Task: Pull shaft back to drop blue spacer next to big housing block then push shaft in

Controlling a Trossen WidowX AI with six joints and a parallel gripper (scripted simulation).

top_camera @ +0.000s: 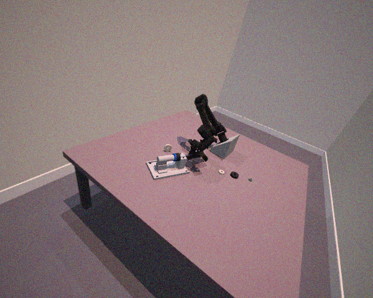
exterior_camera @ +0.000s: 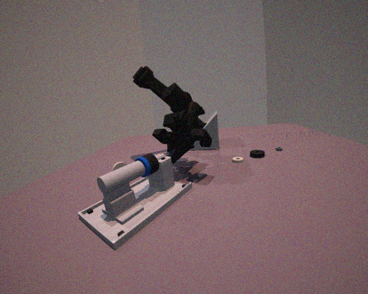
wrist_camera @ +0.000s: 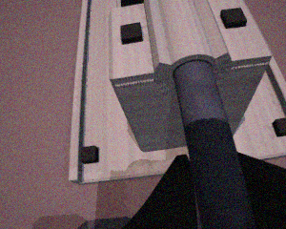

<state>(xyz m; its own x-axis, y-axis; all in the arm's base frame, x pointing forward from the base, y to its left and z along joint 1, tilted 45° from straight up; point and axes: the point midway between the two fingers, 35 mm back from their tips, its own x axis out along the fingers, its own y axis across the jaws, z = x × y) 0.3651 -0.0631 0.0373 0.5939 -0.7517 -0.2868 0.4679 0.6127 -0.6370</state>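
My gripper tip is 50 mm short of the dark shaft, 30 mm to the left of it and 20 mm below it. From my gripper tip the other things lie so: grey ring 390 mm to the left, 210 mm behind, 50 mm below; then black spacer 60 mm ahead, 30 mm to the right, 20 mm above; then blue spacer 90 mm ahead, 50 mm to the right, 20 mm above.
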